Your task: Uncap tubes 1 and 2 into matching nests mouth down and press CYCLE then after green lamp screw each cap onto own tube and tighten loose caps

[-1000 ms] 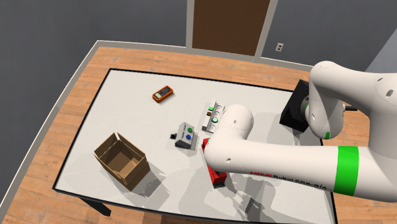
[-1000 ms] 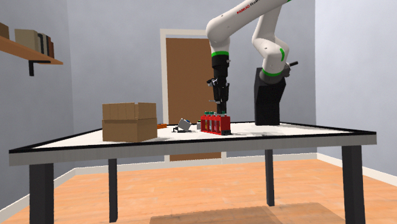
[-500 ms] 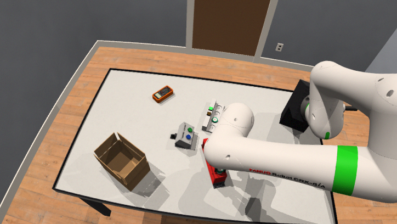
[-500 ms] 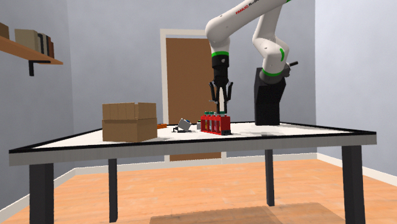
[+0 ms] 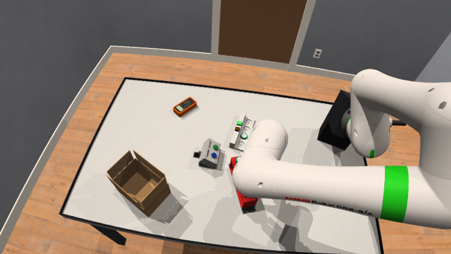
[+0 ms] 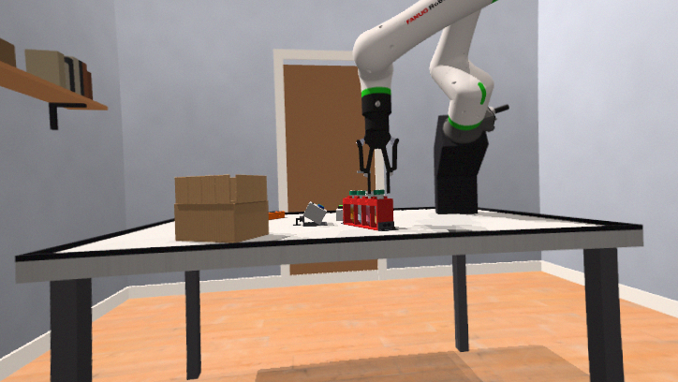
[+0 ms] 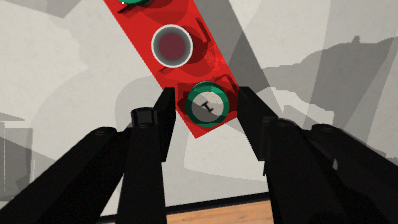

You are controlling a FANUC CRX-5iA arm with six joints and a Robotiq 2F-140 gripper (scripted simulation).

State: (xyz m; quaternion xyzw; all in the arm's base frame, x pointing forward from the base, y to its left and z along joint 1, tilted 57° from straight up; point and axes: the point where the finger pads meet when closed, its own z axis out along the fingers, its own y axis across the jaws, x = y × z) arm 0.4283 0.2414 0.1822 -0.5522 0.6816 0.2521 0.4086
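Right now my hand is 30 mm above the cap 1. Round my hand: blue key (190 mm ahead, 160 mm to the right, 80 mm below); then cap 3 (50 mm ahead, 90 mm to the right, 30 mm below); then cap 4 (70 mm ahead, 140 mm to the right, 30 mm below).
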